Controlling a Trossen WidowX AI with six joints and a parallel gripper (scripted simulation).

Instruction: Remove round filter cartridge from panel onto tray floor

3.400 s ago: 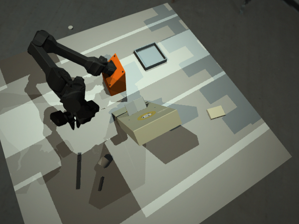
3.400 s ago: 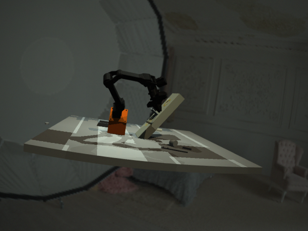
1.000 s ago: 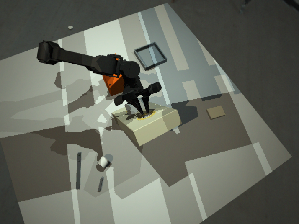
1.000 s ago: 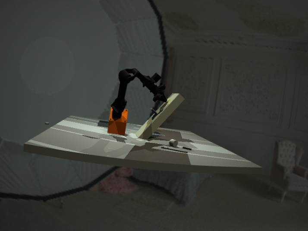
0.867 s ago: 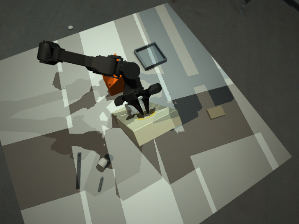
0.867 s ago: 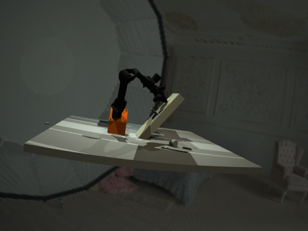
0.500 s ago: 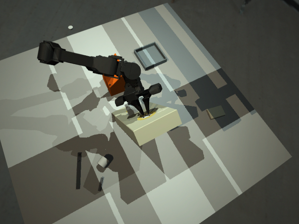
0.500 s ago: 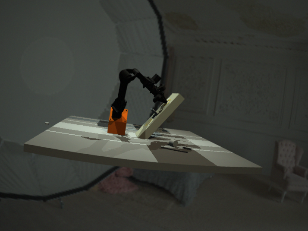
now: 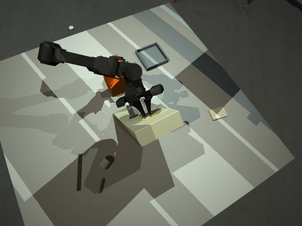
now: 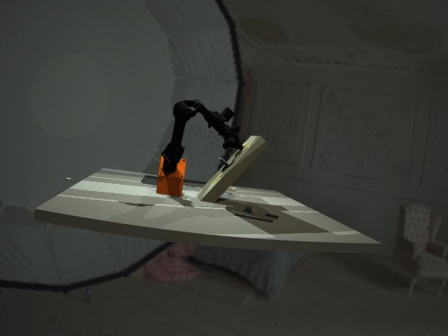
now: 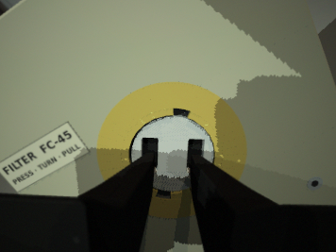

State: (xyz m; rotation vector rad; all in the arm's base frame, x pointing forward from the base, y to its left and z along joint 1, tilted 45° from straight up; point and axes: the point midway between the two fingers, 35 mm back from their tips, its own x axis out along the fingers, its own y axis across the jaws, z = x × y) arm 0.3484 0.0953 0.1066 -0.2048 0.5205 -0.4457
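Right now my gripper tip is 2 cm short of the round filter cartridge and 1 cm above it. Round my gripper tip: beige card (42 cm to the left, 28 cm below, 8 cm ahead); grey square tray (42 cm behind, 29 cm to the left, 28 cm below).
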